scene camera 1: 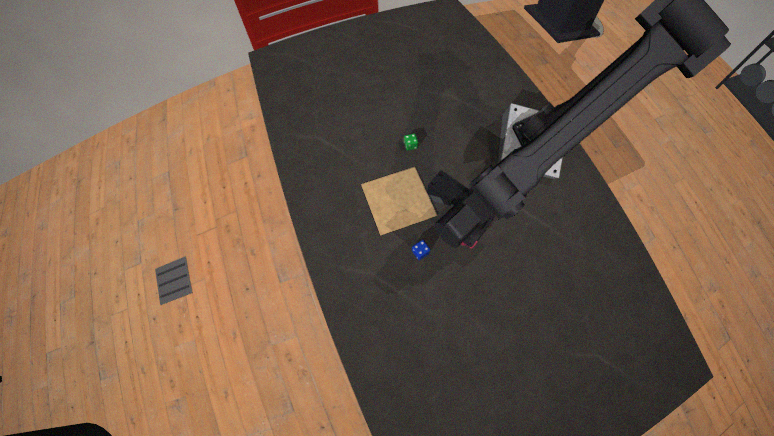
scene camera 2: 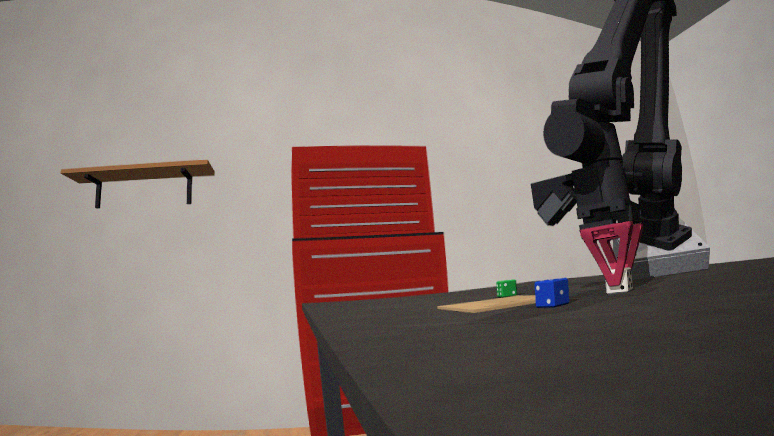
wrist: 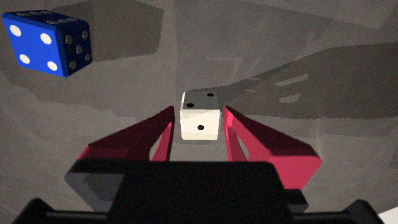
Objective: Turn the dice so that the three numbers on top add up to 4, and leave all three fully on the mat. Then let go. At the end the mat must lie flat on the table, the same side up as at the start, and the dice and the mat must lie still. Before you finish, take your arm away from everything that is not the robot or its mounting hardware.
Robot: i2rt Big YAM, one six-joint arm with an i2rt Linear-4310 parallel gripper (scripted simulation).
Labels:
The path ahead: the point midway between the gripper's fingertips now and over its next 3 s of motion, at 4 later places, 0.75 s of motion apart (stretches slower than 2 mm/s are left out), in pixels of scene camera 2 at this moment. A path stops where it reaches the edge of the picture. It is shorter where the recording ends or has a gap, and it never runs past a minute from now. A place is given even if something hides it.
The gripper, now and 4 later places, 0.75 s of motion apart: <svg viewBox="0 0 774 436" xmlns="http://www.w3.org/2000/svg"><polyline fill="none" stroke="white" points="619,284 619,282 609,216 526,232 521,246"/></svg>

